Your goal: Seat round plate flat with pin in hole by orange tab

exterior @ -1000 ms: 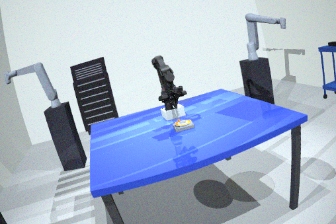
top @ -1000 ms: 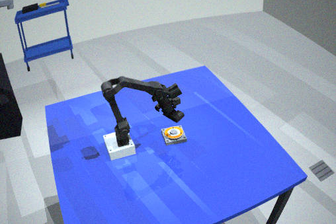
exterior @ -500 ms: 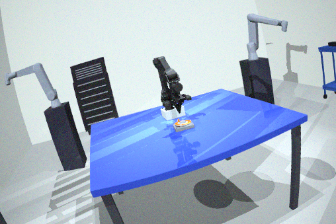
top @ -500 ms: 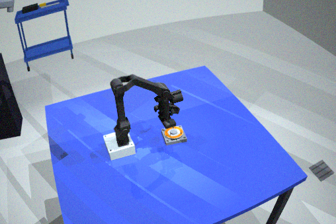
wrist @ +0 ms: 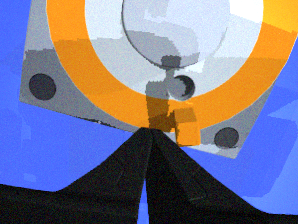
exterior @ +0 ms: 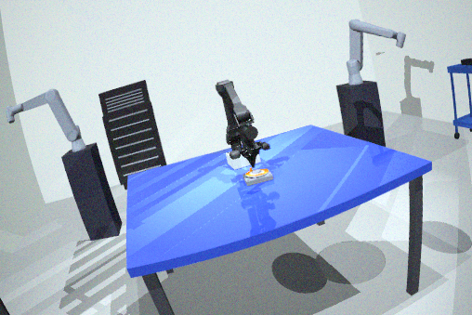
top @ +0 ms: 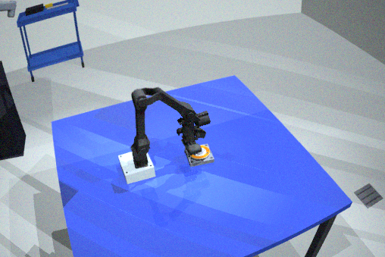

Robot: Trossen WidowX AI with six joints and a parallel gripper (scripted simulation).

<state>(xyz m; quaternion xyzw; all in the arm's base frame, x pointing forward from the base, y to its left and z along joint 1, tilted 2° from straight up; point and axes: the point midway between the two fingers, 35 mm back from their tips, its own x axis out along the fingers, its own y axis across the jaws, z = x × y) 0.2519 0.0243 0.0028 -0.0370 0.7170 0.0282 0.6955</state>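
My gripper tip is now 3 cm short of the round plate, 1 cm to the left of it and 1 cm above it.
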